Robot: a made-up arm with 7 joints. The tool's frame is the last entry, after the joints. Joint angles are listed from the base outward.
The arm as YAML. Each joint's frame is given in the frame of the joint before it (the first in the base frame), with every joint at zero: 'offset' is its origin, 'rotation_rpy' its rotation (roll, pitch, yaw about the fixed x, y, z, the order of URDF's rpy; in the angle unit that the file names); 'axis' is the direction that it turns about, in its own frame. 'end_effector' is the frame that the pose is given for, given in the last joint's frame.
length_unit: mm
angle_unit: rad
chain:
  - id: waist
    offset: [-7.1, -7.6, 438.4]
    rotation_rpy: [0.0, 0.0, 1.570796]
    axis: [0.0, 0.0, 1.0]
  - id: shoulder
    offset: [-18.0, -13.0, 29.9]
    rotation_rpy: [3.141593, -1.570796, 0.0]
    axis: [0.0, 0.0, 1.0]
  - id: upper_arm
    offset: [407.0, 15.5, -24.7]
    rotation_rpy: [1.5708, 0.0, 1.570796]
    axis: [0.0, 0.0, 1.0]
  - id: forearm
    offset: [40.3, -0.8, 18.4]
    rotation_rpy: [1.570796, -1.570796, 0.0]
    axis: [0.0, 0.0, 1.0]
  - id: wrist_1
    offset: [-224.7, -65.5, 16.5]
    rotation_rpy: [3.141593, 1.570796, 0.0]
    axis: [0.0, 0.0, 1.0]
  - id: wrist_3
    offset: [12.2, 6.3, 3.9]
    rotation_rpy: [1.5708, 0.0, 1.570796]
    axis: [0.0, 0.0, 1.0]
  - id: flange
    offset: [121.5, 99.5, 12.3]
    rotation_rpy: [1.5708, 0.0, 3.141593]
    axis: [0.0, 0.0, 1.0]
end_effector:
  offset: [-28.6, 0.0, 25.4]
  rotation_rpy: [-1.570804, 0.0, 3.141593]
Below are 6 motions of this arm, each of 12 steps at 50 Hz.
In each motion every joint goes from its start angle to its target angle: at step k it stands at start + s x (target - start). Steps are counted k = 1, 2, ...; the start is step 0. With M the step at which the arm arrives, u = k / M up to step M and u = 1 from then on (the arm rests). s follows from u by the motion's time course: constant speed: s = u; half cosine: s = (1 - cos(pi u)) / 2; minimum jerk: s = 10 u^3 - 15 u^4 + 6 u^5.
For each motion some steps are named. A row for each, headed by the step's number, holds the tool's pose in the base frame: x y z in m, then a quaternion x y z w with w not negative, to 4 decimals.
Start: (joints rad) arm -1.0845 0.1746 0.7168 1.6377 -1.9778 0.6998 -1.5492
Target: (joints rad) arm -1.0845 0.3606 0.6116 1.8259 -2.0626 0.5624 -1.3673
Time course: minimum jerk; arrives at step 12
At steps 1, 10, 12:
1: 0.4081 -0.2972 0.8597 -0.2467 0.7478 0.1095 0.6066
10: 0.4262 -0.3882 0.8301 -0.2310 0.6938 0.1394 0.6677
12: 0.4266 -0.3915 0.8286 -0.2304 0.6920 0.1403 0.6696

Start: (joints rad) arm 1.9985 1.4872 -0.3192 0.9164 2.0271 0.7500 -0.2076
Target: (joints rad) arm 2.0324 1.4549 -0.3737 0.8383 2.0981 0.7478 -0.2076
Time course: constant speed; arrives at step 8
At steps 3, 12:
3: 0.0925 0.3364 0.1022 0.6028 0.0462 -0.1095 0.7890
12: 0.0996 0.3297 0.1231 0.6113 0.0136 -0.1046 0.7844

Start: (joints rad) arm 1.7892 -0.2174 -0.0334 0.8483 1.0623 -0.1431 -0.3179
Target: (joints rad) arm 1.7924 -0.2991 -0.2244 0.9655 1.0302 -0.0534 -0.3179
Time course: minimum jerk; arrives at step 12
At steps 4, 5, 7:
4: 0.1354 0.3675 0.9022 0.8881 0.1002 0.4135 0.1736
5: 0.1457 0.3619 0.9098 0.8926 0.0910 0.4086 0.1672
7: 0.1692 0.3478 0.9263 0.9020 0.0702 0.3978 0.1527

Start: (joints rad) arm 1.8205 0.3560 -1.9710 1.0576 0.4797 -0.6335 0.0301
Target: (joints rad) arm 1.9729 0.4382 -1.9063 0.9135 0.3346 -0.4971 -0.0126
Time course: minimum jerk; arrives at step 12
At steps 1, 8, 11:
1: 0.3358 0.0785 1.0384 0.3487 -0.6734 0.4489 0.4727
8: 0.3510 0.1765 0.9840 0.4150 -0.5414 0.4945 0.5386
11: 0.3505 0.2016 0.9674 0.4275 -0.5042 0.5059 0.5541

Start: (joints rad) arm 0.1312 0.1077 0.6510 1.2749 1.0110 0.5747 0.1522
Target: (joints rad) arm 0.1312 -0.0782 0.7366 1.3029 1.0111 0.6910 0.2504
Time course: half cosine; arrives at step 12
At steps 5, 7, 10, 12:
5: 0.4060 0.2615 0.8667 0.9590 -0.0477 0.0161 0.2788
7: 0.3765 0.2702 0.8861 0.9606 -0.0339 0.0277 0.2745
10: 0.3403 0.2797 0.9066 0.9615 -0.0176 0.0417 0.2711
12: 0.3320 0.2817 0.9108 0.9615 -0.0140 0.0448 0.2706

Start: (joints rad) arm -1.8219 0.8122 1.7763 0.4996 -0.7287 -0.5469 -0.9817
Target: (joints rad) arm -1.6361 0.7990 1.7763 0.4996 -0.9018 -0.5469 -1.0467
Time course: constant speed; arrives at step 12
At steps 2, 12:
2: 0.2058 -0.1360 0.7975 0.3452 -0.1583 0.8241 0.4203
12: 0.1996 -0.0816 0.7948 0.2804 -0.0886 0.8960 0.3325

